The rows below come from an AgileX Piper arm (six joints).
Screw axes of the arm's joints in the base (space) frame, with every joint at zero. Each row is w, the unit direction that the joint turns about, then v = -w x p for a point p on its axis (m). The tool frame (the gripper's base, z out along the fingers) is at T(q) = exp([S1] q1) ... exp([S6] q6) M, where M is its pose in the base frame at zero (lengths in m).
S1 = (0, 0, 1, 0.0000, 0.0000, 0.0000)
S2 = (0, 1, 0, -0.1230, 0.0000, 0.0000)
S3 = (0, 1, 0, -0.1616, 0.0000, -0.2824)
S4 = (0.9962, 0, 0.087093, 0.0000, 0.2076, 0.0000)
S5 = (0, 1, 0, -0.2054, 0.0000, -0.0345)
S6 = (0.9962, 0, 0.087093, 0.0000, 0.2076, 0.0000)
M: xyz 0.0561 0.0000 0.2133 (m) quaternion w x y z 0.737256 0 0.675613 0
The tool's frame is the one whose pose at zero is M.
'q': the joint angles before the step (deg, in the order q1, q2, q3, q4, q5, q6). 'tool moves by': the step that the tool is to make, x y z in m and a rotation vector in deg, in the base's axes. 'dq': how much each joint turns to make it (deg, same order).
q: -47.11, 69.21, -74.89, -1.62, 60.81, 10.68
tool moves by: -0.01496, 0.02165, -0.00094, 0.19, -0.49, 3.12
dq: 0.00, -5.14, 3.78, 2.71, 1.15, -3.38
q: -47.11, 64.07, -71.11, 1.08, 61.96, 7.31
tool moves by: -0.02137, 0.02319, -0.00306, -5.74, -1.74, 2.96
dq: 0.00, -7.79, 6.42, 0.13, -3.95, -4.09
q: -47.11, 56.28, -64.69, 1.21, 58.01, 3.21
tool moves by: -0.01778, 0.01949, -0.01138, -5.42, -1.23, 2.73
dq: 0.00, -7.21, 7.04, 0.25, -4.56, -4.13
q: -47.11, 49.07, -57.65, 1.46, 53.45, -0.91
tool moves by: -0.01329, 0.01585, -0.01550, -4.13, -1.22, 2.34
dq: 0.00, -6.23, 6.69, 0.97, -4.23, -3.67
